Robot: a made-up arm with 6 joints.
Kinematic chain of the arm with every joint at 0, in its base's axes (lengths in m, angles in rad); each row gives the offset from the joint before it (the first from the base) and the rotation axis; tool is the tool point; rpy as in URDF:
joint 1: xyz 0 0 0.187 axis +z
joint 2: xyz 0 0 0 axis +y
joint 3: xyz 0.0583 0 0.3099 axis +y
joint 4: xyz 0.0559 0 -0.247 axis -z
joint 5: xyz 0 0 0 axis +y
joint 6: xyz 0.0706 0 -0.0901 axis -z
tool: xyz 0 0 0 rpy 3.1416 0 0
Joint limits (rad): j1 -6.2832..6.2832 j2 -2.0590..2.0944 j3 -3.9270..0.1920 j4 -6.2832..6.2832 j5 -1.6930..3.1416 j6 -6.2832..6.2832
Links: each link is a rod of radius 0.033 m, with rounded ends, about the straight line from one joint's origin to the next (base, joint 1, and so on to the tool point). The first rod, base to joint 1, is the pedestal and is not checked.
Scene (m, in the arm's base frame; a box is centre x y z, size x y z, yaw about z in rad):
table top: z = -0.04
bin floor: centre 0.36 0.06 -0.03 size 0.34 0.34 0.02 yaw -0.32
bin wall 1: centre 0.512 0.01 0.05 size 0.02 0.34 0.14 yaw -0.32
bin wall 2: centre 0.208 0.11 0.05 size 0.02 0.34 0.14 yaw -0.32
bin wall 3: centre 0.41 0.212 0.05 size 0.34 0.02 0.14 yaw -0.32
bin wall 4: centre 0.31 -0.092 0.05 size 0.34 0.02 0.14 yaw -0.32
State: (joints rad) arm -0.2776 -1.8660 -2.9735 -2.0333 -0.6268 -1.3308
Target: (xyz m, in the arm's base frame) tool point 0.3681 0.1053 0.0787
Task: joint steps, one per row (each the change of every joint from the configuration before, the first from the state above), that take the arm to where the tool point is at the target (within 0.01 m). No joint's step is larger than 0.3 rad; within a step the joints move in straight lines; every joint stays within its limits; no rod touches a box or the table.
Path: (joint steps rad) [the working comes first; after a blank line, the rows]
Joints at the target: 0.0992 0.8245 -1.2758 -2.4197 -0.4630 -1.3308
Straight joint move there: clear.

1: 0.0377 0.2690 0.1698 -0.0386 0.0164 0.0000
2: 0.0377 0.2691 0.1697 -0.0387 0.0164 0.0000
3: 0.0376 0.2690 0.1698 -0.0386 0.0164 0.0000
4: 0.0377 0.2691 0.1698 -0.0386 0.0163 0.0000
5: 0.0377 0.2690 0.1697 -0.0387 0.0164 0.0000
6: 0.0377 0.2691 0.1698 -0.0386 0.0164 0.0000
7: 0.0376 0.2690 0.1698 -0.0387 0.0164 0.0000
8: 0.0377 0.2691 0.1698 -0.0386 0.0164 0.0000
9: 0.0377 0.2690 0.1697 -0.0386 0.0164 0.0000
10: 0.0377 0.2691 0.1698 -0.0387 0.0163 0.0000

